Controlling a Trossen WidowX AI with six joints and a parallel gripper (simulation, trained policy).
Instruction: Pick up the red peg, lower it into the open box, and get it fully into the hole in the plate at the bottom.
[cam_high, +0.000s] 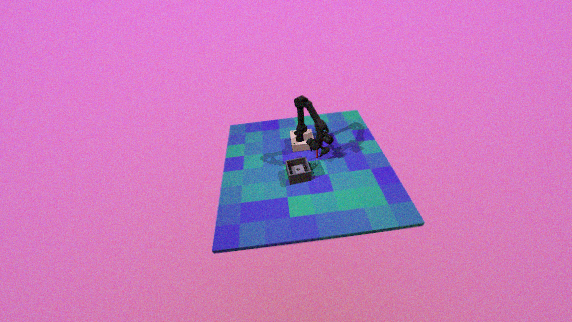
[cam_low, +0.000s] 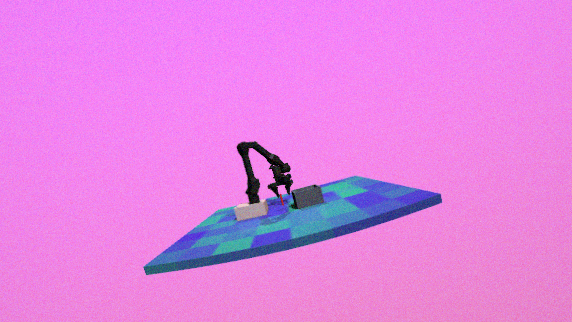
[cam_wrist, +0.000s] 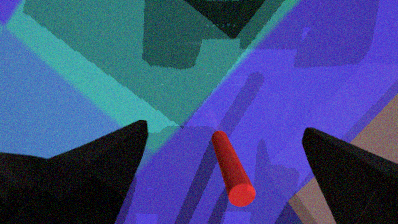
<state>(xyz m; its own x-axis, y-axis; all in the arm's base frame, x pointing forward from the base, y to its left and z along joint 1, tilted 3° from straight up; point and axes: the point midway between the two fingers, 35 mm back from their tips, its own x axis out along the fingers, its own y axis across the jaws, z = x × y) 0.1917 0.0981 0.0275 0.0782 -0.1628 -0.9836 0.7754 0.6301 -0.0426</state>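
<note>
Right now the red peg is 20 mm behind my gripper tip, 20 mm to the left of it and 20 mm below it. Round my gripper tip: dark box 130 mm ahead, 160 mm to the right, 30 mm below; then grey plate 130 mm ahead, 160 mm to the right, 10 mm below.
</note>
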